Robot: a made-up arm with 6 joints. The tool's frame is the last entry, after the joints. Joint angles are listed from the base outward. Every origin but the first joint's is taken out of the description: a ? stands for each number. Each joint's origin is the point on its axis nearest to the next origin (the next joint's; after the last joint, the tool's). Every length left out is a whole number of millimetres.
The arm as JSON. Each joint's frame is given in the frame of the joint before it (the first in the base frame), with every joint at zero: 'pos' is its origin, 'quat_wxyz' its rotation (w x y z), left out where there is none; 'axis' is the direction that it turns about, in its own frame. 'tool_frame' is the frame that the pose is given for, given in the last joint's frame.
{
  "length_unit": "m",
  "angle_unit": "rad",
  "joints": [
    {
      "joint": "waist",
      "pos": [
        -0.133,
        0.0,
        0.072
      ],
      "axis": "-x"
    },
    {
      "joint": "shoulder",
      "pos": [
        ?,
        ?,
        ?
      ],
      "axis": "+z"
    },
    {
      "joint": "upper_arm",
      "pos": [
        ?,
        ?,
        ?
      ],
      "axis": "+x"
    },
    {
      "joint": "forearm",
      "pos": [
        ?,
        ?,
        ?
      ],
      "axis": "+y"
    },
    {
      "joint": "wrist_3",
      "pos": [
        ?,
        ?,
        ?
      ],
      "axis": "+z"
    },
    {
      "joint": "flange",
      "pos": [
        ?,
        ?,
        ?
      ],
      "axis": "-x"
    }
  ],
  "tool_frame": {
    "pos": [
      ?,
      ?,
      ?
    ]
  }
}
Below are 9 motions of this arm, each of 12 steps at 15 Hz.
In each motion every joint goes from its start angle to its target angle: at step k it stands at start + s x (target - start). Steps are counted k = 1, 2, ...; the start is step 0. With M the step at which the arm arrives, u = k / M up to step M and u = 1 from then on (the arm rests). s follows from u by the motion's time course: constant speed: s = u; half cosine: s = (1 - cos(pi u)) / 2; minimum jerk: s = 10 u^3 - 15 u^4 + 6 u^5.
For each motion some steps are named. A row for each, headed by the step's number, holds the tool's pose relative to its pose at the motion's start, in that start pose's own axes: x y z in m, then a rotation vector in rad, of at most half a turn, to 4 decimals.
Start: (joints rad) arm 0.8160 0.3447 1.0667 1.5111 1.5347 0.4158
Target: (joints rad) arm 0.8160 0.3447 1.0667 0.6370 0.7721 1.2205
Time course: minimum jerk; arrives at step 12
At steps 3, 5, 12:
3: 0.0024 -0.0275 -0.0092 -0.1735 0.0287 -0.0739
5: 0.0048 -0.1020 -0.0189 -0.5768 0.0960 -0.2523
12: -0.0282 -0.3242 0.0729 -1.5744 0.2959 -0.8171

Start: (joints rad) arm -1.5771 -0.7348 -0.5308 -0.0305 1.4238 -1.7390
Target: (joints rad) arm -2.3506 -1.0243 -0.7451 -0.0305 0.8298 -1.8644
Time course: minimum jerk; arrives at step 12
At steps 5, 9, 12:
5: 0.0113 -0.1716 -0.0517 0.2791 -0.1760 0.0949
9: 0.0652 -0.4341 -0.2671 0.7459 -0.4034 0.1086
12: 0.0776 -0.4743 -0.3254 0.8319 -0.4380 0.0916

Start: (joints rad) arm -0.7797 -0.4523 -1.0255 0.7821 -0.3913 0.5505
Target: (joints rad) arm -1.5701 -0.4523 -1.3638 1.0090 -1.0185 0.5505
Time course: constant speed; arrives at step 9
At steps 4, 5, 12:
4: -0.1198 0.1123 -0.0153 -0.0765 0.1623 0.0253
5: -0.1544 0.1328 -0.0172 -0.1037 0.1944 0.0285
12: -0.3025 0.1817 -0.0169 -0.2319 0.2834 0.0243

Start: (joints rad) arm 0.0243 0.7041 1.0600 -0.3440 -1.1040 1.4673
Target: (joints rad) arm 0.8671 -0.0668 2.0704 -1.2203 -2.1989 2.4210
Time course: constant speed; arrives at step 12
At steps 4, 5, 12:
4: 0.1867 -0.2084 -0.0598 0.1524 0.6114 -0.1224
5: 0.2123 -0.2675 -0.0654 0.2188 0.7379 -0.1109
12: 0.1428 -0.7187 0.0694 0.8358 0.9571 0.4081

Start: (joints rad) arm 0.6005 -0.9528 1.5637 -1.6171 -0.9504 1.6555
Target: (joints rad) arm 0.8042 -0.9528 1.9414 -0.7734 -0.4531 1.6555
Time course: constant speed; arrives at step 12
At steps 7, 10, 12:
7: -0.1916 0.1009 -0.0411 -0.2740 -0.1896 0.4233
10: -0.2989 0.1145 -0.0576 -0.3403 -0.2821 0.6444
12: -0.3759 0.1101 -0.0669 -0.3655 -0.3455 0.8021

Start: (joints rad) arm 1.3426 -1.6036 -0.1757 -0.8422 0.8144 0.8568
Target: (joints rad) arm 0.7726 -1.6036 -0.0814 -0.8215 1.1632 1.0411
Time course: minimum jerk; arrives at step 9
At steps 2, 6, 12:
2: -0.0184 0.0348 0.0131 0.0250 -0.0057 0.0353
6: -0.2185 0.2984 0.2041 0.2831 -0.0960 0.3190
12: -0.2831 0.3504 0.2800 0.3670 -0.1322 0.3841

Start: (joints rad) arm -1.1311 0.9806 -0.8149 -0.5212 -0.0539 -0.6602
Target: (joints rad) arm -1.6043 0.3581 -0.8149 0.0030 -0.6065 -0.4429
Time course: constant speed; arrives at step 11
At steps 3, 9, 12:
3: -0.0779 -0.1807 0.0532 -0.0936 -0.0532 -0.4027
9: -0.3674 -0.4016 0.0957 -0.2086 -0.0323 -1.2219
12: -0.4812 -0.4224 0.0854 -0.2227 0.0286 -1.4895

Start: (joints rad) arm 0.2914 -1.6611 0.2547 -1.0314 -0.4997 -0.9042
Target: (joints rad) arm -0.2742 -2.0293 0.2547 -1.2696 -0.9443 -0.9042
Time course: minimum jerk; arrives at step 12
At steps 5, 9, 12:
5: -0.0469 -0.0994 0.1587 -0.1788 -0.1824 -0.1068
9: -0.1245 -0.1552 0.4218 -0.4665 -0.4500 -0.1664
12: -0.1368 -0.1525 0.4694 -0.5185 -0.4958 -0.1627

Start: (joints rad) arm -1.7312 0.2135 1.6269 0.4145 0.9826 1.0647
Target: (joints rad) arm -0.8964 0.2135 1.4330 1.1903 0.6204 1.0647
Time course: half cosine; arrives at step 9
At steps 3, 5, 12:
3: -0.1269 0.0278 -0.0765 0.0367 0.3535 0.1173
5: -0.3257 0.0327 -0.1188 0.0740 0.8613 0.2173
12: -0.5579 0.0043 -0.0600 0.1076 1.5136 0.2439

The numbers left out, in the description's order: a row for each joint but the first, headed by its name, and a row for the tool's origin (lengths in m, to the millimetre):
shoulder: 0.0 0.066 -0.091
upper_arm: 0.567 -0.114 0.0
forearm: 0.0 0.088 -0.074
wrist_3: 0.133 0.0 -0.242
flange: 0.182 -0.086 0.0
tool: 0.0 0.083 0.088

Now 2 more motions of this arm.
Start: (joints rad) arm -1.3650 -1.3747 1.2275 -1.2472 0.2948 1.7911
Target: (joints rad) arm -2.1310 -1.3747 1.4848 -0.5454 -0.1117 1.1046
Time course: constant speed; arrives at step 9
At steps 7, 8, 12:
7: -0.5323 0.0567 -0.3271 0.2623 0.9224 0.6750
8: -0.6063 0.0286 -0.3582 0.2784 1.0933 0.7101
12: -0.6774 -0.0064 -0.3842 0.2871 1.2692 0.7276

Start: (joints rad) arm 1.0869 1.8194 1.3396 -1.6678 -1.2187 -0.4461
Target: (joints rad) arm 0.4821 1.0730 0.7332 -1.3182 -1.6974 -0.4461
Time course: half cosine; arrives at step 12
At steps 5, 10, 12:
5: -0.0596 0.2199 -0.0783 0.2317 0.0890 0.0305
10: -0.0999 0.5398 -0.0419 0.5678 0.0695 0.0077
12: -0.0980 0.5723 -0.0275 0.6063 0.0550 -0.0050

